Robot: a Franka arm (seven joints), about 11 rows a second.
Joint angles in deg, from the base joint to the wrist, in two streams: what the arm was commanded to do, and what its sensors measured. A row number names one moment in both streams.
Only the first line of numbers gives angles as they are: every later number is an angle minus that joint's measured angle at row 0.
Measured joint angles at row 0:
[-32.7, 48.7, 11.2, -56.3, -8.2, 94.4, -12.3]
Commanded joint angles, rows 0 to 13:
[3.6, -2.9, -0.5, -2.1, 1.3, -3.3, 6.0]
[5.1, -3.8, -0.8, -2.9, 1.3, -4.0, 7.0]
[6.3, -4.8, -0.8, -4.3, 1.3, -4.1, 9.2]
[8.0, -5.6, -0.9, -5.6, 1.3, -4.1, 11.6]
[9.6, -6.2, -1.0, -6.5, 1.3, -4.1, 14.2]
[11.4, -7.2, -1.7, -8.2, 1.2, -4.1, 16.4]
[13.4, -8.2, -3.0, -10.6, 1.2, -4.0, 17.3]
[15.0, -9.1, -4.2, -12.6, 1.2, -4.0, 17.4]
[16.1, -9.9, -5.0, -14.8, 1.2, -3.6, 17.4]
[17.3, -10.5, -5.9, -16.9, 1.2, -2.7, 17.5]
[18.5, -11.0, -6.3, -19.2, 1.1, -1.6, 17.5]
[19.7, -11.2, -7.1, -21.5, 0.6, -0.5, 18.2]
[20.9, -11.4, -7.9, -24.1, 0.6, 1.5, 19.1]
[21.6, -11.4, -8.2, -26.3, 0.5, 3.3, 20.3]
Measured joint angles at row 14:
[20.0, -8.5, -6.6, -19.9, 0.1, 0.1, 18.2]
